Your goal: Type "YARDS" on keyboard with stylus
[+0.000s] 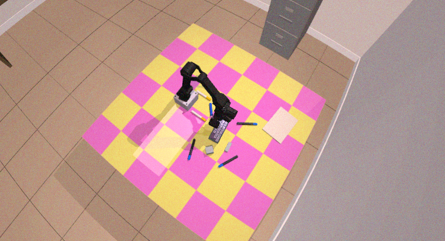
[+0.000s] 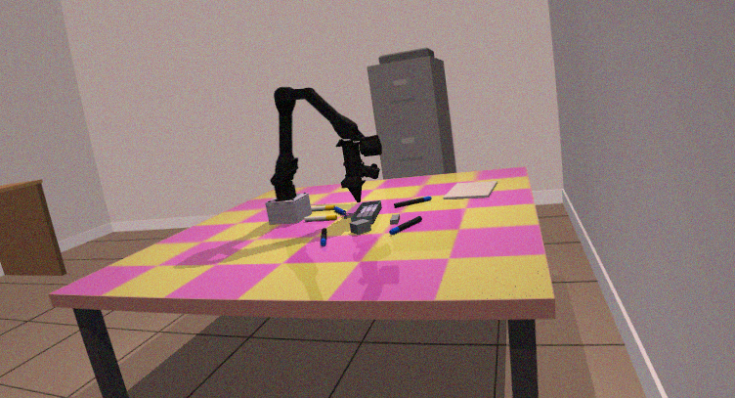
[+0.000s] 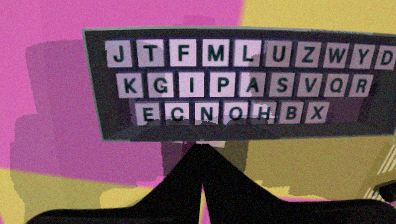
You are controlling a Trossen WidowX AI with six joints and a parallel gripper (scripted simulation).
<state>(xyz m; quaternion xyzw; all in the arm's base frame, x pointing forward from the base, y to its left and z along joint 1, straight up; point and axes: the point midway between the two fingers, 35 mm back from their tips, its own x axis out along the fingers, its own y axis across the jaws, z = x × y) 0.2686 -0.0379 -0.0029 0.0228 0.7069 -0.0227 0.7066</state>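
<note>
The blue stylus is 70 mm behind my gripper tip, 30 mm to the left of it and 30 mm below it. Also, from my gripper tip: beige pad 400 mm ahead, 150 mm to the left, 40 mm below.
</note>
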